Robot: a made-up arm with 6 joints. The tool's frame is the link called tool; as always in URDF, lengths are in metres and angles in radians. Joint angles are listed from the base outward.
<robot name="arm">
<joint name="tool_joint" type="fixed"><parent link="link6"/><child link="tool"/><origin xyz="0 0 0" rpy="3.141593 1.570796 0"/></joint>
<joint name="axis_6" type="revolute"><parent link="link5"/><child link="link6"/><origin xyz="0 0 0.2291" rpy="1.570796 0 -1.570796"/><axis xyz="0 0 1"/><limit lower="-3.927" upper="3.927"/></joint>
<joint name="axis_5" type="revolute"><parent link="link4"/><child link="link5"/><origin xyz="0 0 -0.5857" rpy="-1.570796 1.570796 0"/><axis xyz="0 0 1"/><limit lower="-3.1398" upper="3.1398"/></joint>
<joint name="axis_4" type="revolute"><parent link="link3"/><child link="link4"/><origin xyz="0 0 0" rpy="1.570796 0 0"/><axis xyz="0 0 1"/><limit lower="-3.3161" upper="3.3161"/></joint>
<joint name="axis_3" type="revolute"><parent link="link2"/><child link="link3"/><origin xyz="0 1.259 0" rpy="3.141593 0 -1.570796"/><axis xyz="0 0 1"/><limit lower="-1.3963" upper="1.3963"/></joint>
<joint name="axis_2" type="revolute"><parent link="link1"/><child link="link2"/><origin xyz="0 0 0" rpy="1.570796 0 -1.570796"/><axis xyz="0 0 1"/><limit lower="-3.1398" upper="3.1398"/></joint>
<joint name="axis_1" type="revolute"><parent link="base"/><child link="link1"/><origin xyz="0 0 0.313" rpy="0 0 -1.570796"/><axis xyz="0 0 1"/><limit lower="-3.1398" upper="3.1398"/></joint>
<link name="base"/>
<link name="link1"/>
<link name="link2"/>
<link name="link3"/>
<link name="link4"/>
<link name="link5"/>
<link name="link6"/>
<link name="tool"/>
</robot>
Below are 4 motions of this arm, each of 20 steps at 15 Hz.
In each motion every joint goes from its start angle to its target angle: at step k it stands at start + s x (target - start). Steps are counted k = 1, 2, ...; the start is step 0. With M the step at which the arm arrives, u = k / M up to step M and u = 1 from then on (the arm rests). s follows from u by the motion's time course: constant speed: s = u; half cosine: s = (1 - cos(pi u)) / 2; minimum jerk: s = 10 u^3 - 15 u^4 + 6 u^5.
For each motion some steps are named. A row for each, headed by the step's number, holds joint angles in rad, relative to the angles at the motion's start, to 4 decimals.
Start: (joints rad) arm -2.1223 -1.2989 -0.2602 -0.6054 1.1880 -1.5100
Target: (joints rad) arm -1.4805 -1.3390 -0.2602 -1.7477 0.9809 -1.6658
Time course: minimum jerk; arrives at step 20
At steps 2, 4, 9, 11, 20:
2: 0.0055 -0.0003 0.0000 -0.0098 -0.0018 -0.0013
4: 0.0372 -0.0023 0.0000 -0.0662 -0.0120 -0.0090
9: 0.2611 -0.0163 0.0000 -0.4648 -0.0843 -0.0634
11: 0.3807 -0.0238 0.0000 -0.6775 -0.1228 -0.0924
20: 0.6418 -0.0401 0.0000 -1.1423 -0.2071 -0.1558

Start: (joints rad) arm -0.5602 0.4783 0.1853 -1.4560 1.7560 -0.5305
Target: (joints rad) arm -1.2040 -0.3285 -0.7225 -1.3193 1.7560 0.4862
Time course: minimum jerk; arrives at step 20
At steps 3, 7, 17, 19, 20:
3: -0.0171 -0.0215 -0.0242 0.0036 0.0000 0.0271
7: -0.1514 -0.1897 -0.2135 0.0321 0.0000 0.2391
17: -0.6267 -0.7853 -0.8836 0.1331 0.0000 0.9896
19: -0.6431 -0.8059 -0.9067 0.1365 0.0000 1.0155
20: -0.6438 -0.8068 -0.9078 0.1367 0.0000 1.0167

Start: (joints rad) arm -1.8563 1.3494 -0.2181 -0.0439 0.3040 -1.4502
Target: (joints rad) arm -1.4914 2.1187 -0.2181 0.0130 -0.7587 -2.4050
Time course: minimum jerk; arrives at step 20
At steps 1, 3, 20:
1: 0.0004 0.0009 0.0000 0.0001 -0.0012 -0.0011
3: 0.0097 0.0205 0.0000 0.0015 -0.0283 -0.0254
20: 0.3649 0.7693 0.0000 0.0569 -1.0627 -0.9548

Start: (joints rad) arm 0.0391 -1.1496 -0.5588 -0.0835 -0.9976 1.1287
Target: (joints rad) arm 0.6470 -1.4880 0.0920 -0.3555 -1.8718 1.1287
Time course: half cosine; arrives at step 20
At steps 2, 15, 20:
2: 0.0149 -0.0083 0.0159 -0.0067 -0.0214 0.0000
15: 0.5189 -0.2888 0.5555 -0.2322 -0.7462 0.0000
20: 0.6079 -0.3384 0.6508 -0.2720 -0.8742 0.0000

